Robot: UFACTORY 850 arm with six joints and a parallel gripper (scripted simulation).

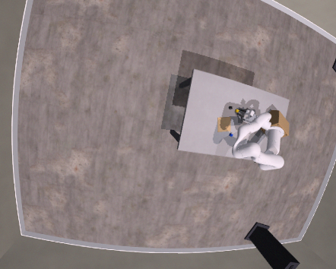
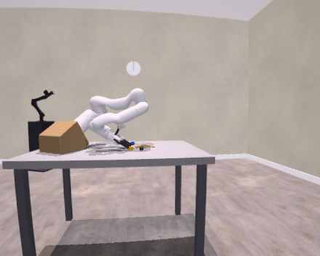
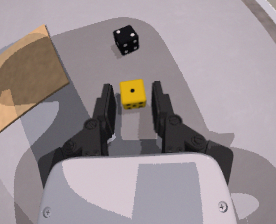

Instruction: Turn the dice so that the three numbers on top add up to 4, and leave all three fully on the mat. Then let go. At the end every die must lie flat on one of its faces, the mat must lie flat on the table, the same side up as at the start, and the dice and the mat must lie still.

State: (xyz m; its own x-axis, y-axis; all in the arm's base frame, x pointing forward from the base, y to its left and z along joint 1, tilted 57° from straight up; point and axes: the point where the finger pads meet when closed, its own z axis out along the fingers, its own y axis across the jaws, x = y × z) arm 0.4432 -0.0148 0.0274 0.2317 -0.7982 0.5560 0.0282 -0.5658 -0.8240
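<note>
The yellow die is 2 cm below my hand and 2 cm ahead of it. From my hand the other things lie so: tan mat 18 cm to the left, 7 cm ahead, 3 cm below; black die 10 cm ahead, 2 cm below, 1 cm to the left; blue die 24 cm to the left, 5 cm behind, 2 cm below.
</note>
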